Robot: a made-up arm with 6 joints.
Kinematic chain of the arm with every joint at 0, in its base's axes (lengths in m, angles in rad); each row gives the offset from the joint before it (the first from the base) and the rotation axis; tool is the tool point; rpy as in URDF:
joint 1: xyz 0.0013 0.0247 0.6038 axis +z
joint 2: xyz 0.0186 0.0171 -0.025 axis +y
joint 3: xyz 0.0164 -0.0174 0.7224 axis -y
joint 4: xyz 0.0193 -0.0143 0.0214 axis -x
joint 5: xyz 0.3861 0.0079 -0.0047 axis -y
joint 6: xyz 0 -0.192 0.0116 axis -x
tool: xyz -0.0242 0.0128 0.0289 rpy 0 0 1.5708
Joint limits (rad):
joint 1: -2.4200..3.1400
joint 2: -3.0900..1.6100
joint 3: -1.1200..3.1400
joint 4: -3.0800..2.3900
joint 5: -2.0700..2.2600
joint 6: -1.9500..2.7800
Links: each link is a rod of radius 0.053 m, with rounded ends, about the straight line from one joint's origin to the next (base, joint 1, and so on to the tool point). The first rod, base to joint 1, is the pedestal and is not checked.
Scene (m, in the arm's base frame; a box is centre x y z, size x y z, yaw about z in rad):
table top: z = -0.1
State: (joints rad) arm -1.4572 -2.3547 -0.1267 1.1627 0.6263 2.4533
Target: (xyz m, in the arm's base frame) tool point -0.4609 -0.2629 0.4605
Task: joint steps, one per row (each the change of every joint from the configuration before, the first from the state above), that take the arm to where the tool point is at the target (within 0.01 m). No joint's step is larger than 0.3 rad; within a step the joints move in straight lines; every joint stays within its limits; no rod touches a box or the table.
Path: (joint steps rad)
1: 0.2803 -0.0093 -0.1437 -0.0873 0.0070 0.0078
2: 0.2803 -0.0093 -0.1437 -0.0874 0.0070 0.0077
3: 0.2803 -0.0094 -0.1437 -0.0873 0.0070 0.0078
4: 0.2802 -0.0093 -0.1437 -0.0873 0.0070 0.0077
5: 0.2803 -0.0093 -0.1438 -0.0873 0.0070 0.0078
6: 0.2803 -0.0093 -0.1437 -0.0874 0.0070 0.0078

